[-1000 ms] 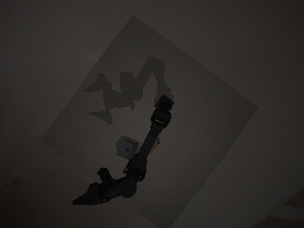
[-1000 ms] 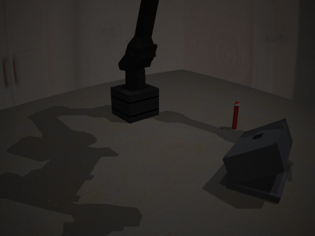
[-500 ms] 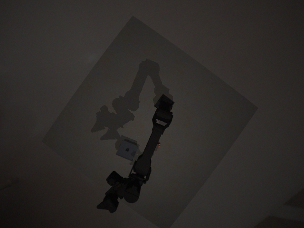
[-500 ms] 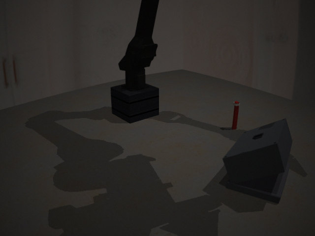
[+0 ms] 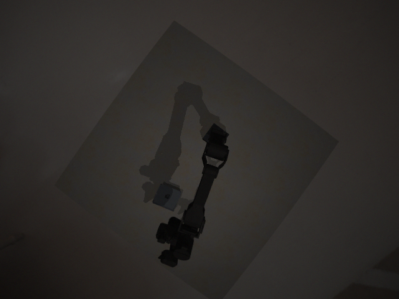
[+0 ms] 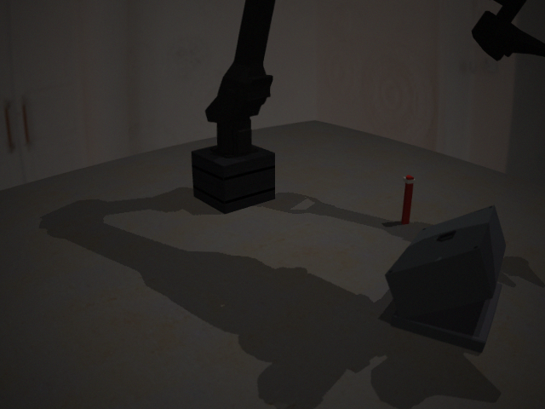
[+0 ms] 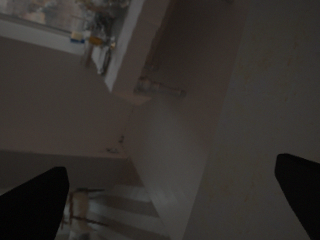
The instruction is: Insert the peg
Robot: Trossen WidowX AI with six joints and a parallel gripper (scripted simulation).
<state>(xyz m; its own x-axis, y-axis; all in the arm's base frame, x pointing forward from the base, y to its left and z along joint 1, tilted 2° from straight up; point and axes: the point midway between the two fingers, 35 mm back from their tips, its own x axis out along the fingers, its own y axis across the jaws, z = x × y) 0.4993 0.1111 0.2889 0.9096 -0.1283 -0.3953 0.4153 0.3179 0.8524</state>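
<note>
Right now my gripper tip is 27 cm past the red square peg, 5 cm to the right of it and 28 cm above it. The rest, counted from my gripper tip: grey sloped panel 9 cm behind, 11 cm to the right, 28 cm below; flat grey base plate 8 cm behind, 10 cm to the right, 34 cm below.
</note>
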